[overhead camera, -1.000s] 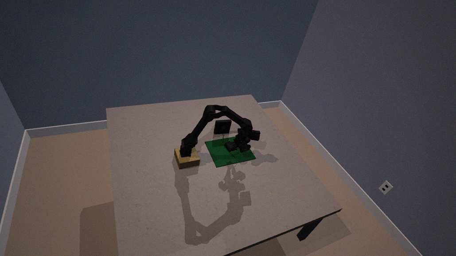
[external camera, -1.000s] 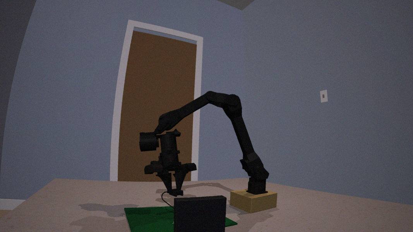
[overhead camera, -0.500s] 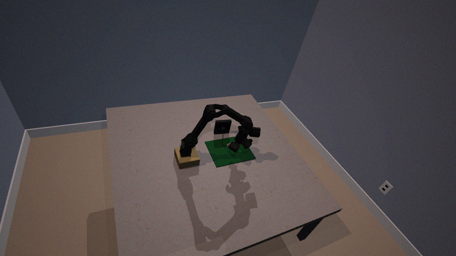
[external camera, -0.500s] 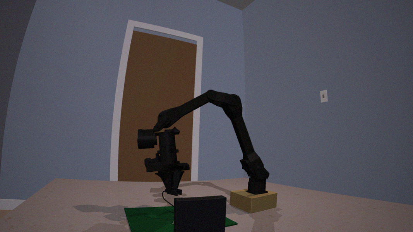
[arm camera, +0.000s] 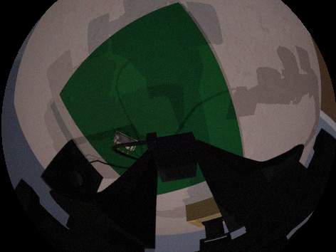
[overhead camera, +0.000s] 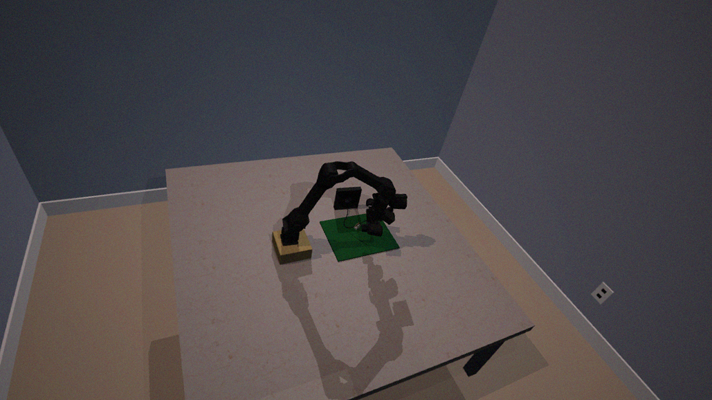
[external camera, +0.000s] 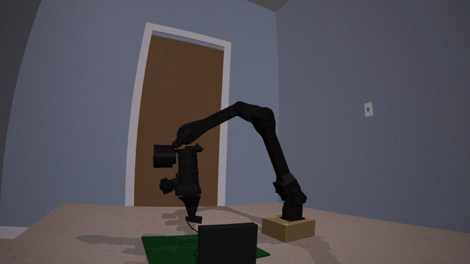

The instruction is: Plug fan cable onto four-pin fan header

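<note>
My gripper tip is 2 cm past the green board, 4 cm to the right of it and 9 cm above it. Round my gripper tip: black fan plug (1 cm behind); black fan (2 cm behind, 22 cm to the left, 2 cm below); pale four-pin header (1 cm behind, 9 cm to the left, 8 cm below).
</note>
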